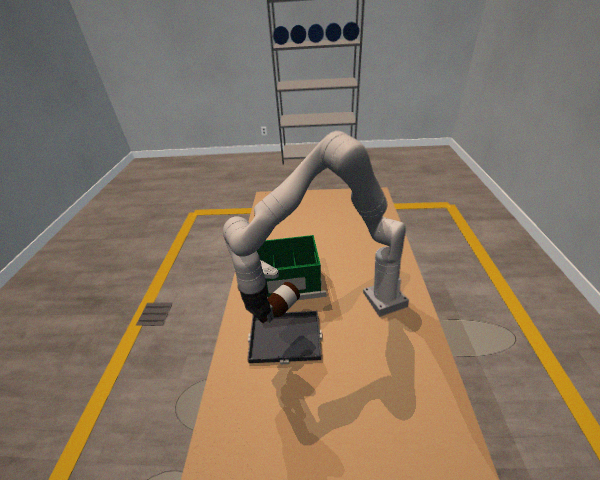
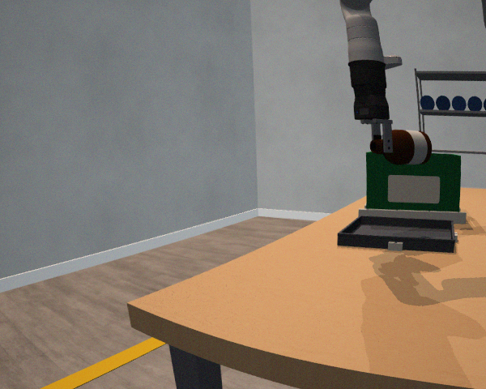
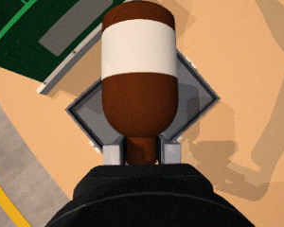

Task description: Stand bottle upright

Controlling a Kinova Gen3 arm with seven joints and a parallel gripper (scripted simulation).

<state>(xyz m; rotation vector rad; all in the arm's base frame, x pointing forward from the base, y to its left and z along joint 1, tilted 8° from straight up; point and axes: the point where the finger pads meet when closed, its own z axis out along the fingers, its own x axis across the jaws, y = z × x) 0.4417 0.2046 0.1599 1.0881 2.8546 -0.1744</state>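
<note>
The brown bottle lies 3 cm behind my hand, 4 cm to the right of it and 1 cm below it. Round my hand: green crate: 5 cm behind, 31 cm to the right, 12 cm below; then dark tray: 4 cm behind, 4 cm to the right, 19 cm below.
</note>
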